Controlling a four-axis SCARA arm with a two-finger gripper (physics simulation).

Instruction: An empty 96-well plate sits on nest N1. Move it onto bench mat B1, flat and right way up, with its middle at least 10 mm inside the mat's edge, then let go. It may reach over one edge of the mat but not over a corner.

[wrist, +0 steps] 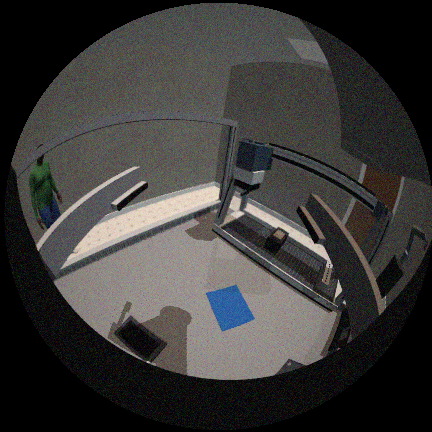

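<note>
My gripper is open, with its two fingers wide apart at the left and right of the wrist view and nothing between them. A flat blue mat, which looks like bench mat B1, lies on the bench below and ahead of the fingers. No plate shows on it. A dark rectangular holder with a raised grey rim stands at the lower left; its inside looks black, and I cannot tell whether it is nest N1. I cannot make out the 96-well plate in this view.
A gantry machine with a dark slatted deck stands behind the mat, carrying a small dark block and a pale strip with holes. A pale perforated ledge runs along the left. Dark equipment stands at the lower right. A person stands far left.
</note>
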